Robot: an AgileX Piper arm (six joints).
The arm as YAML. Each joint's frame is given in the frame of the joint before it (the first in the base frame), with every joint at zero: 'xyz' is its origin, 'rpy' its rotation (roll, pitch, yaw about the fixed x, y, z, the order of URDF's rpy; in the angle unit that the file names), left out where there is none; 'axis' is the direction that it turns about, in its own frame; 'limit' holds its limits. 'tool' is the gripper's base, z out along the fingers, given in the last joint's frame.
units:
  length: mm
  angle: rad
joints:
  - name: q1
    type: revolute
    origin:
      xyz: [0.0, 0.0, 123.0]
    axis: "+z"
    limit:
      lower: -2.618
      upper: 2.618
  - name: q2
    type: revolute
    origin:
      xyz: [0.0, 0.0, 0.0]
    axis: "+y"
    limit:
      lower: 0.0
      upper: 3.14
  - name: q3
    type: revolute
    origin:
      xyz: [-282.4, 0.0, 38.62]
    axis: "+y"
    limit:
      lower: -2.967
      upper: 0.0
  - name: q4
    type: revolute
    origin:
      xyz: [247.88, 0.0, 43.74]
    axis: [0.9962, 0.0, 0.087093]
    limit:
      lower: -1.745
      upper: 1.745
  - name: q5
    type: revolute
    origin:
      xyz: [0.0, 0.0, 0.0]
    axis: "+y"
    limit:
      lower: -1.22
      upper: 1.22
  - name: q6
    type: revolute
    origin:
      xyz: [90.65, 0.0, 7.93]
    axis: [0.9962, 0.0, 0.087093]
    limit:
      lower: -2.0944
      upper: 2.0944
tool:
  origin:
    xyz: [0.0, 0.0, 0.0]
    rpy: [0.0, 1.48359, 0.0]
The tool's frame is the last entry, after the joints.
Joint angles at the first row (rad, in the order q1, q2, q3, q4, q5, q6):
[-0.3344, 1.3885, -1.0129, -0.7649, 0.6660, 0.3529]
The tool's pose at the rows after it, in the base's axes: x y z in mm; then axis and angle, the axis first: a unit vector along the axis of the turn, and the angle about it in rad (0 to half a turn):
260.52 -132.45 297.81 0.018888 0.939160 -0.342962 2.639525
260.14 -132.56 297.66 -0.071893 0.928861 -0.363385 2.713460
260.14 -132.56 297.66 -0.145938 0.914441 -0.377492 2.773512
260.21 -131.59 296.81 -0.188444 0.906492 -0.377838 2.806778
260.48 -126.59 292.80 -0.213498 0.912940 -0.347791 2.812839
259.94 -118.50 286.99 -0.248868 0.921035 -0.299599 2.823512
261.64 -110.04 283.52 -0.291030 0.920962 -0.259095 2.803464
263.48 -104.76 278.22 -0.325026 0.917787 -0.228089 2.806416
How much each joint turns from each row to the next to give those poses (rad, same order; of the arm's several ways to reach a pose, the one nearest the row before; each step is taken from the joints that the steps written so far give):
[0.0000, 0.0000, 0.0000, 0.0000, 0.0135, -0.1868]
[0.0000, 0.0000, -0.0001, 0.0000, 0.0048, -0.1966]
[0.0000, 0.0000, 0.0000, 0.0000, 0.0000, -0.1620]
[0.0000, 0.0000, 0.0000, 0.0224, 0.0000, -0.1078]
[0.0000, 0.0000, 0.0000, 0.1114, 0.0033, -0.1204]
[0.0000, 0.0000, 0.0001, 0.1665, 0.0235, -0.1753]
[-0.0001, 0.0000, -0.0001, 0.1565, 0.0024, -0.1757]
[0.0001, 0.0108, 0.0001, 0.1010, 0.0163, -0.1272]

